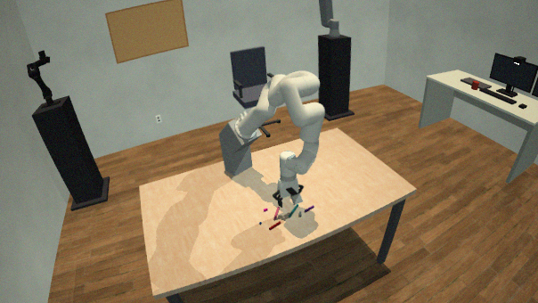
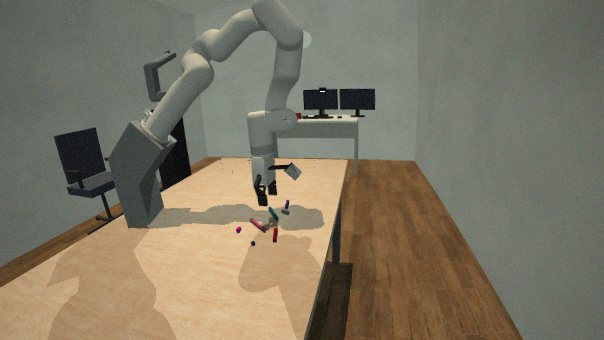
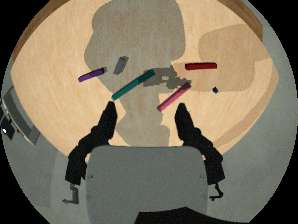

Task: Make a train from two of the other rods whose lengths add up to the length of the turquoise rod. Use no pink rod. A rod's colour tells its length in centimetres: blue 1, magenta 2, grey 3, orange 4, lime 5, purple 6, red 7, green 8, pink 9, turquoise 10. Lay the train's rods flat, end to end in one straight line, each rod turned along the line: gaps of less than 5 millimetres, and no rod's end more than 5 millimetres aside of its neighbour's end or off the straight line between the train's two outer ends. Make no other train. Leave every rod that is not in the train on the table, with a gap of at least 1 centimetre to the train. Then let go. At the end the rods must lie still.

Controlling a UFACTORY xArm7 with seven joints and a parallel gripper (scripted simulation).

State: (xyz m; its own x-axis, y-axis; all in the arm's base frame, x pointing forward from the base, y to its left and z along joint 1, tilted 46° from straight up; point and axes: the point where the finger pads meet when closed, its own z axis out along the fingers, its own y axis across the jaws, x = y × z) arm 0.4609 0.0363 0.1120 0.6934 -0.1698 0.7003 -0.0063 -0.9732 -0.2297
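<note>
My gripper is now 4 cm short of the grey rod, 5 cm to the right of it and 7 cm above it. From my hand the other things lie so: pink rod 2 cm behind, 6 cm to the right, 7 cm below; turquoise rod 3 cm to the left, 7 cm below; purple rod 3 cm ahead, 11 cm to the left, 7 cm below.
</note>
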